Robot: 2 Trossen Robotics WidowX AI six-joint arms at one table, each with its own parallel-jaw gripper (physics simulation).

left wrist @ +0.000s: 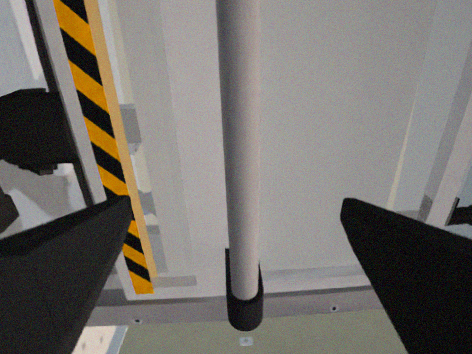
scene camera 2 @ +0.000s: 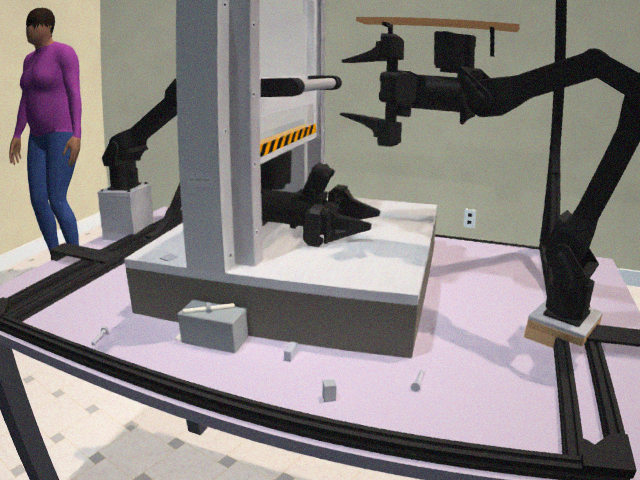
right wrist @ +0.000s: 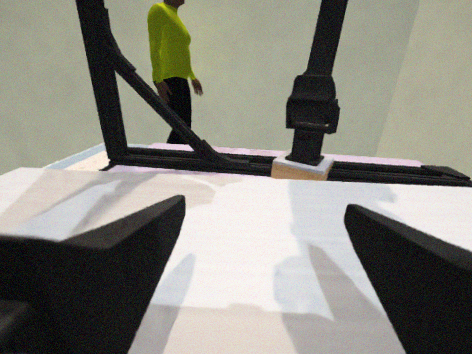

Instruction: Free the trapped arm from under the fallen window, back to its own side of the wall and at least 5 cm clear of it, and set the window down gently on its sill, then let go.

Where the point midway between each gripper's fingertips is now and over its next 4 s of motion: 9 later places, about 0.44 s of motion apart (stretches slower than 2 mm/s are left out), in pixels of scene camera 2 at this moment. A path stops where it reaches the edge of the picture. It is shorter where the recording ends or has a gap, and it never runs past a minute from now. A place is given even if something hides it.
My left gripper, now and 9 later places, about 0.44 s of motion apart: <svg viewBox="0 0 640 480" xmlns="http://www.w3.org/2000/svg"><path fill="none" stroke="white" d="M341 87L340 85L309 84L306 83L306 82L291 85L291 84L292 75L292 71L292 63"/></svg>
My right gripper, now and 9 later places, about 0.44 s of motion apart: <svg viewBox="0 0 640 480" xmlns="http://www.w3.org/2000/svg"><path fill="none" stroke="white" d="M375 219L357 217L350 215L323 213L321 213L318 213L314 212L303 215L303 214L285 216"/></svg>
